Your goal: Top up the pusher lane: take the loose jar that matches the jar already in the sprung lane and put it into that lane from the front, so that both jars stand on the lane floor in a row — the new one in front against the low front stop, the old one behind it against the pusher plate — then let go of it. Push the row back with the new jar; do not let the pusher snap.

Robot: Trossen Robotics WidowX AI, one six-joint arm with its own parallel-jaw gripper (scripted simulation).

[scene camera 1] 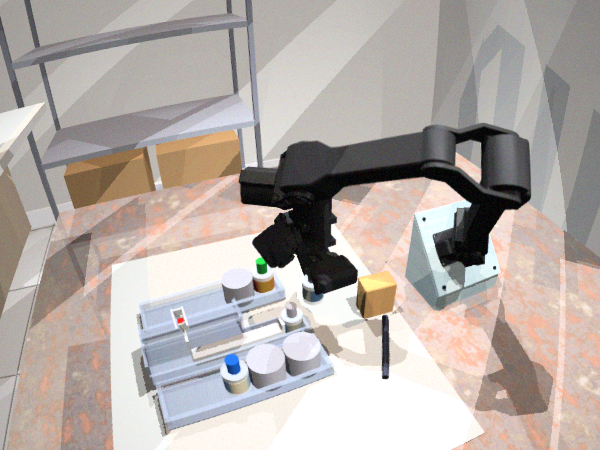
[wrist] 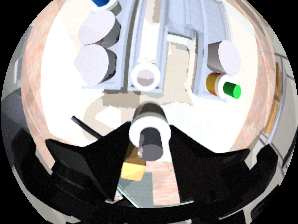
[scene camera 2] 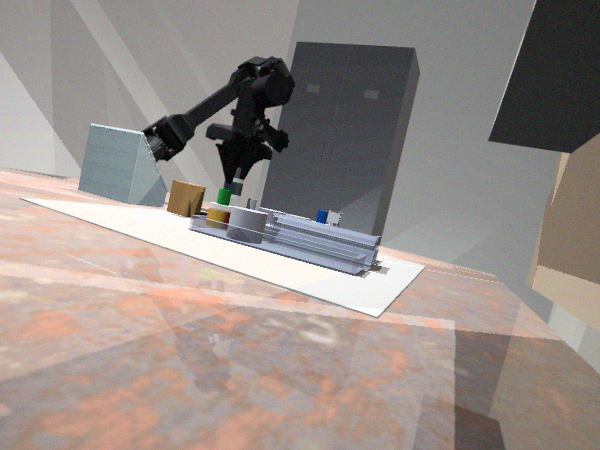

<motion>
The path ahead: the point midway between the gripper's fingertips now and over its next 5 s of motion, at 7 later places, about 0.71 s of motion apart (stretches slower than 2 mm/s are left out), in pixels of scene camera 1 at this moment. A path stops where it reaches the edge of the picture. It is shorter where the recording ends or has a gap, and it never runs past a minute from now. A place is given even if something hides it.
My gripper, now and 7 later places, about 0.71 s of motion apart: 313,286; 313,301; 310,303; 307,305; 303,306; 298,308; 294,309; 291,309
</motion>
